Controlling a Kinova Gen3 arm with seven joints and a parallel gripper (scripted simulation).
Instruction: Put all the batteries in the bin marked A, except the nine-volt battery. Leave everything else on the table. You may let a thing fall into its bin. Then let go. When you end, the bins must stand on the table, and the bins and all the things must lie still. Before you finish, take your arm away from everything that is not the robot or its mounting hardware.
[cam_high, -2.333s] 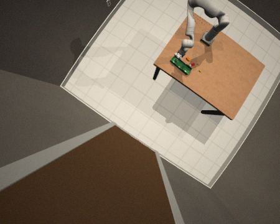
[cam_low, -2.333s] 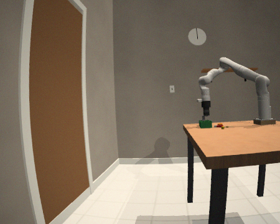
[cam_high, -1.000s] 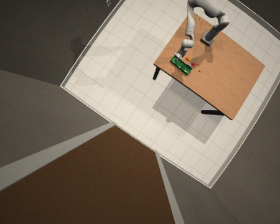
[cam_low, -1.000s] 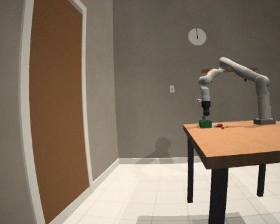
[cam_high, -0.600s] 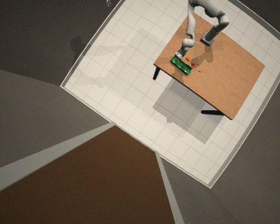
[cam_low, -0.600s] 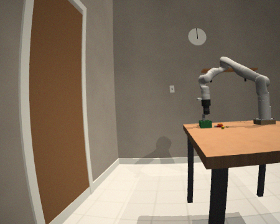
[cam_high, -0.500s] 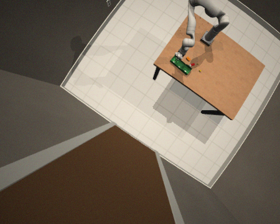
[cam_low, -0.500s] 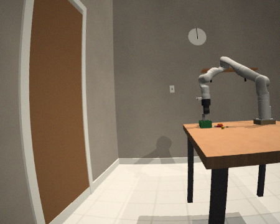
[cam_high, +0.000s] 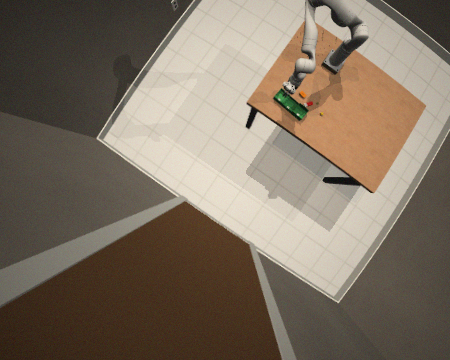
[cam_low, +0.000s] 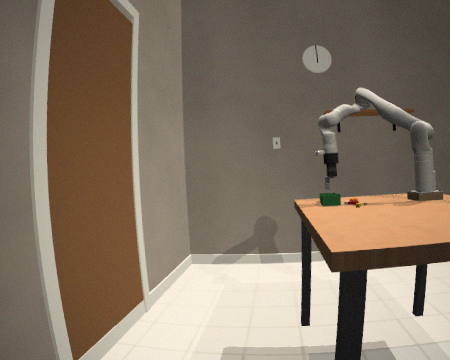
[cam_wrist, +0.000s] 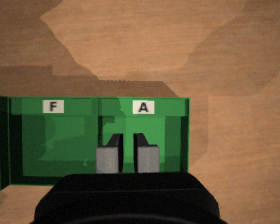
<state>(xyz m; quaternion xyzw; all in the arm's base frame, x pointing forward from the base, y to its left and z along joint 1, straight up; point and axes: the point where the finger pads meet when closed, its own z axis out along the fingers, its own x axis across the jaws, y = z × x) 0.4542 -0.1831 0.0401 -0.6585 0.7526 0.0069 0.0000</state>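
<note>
Right now my hand is 7 cm to the right of the green bin strip, 6 cm above it and 1 cm short of it. Round my hand: orange nine-volt battery (12 cm to the left, 11 cm behind, 7 cm below); then orange cylindrical battery (12 cm behind, 7 cm below, 4 cm to the left); then red thing (18 cm to the left, 7 cm below, 6 cm behind).
</note>
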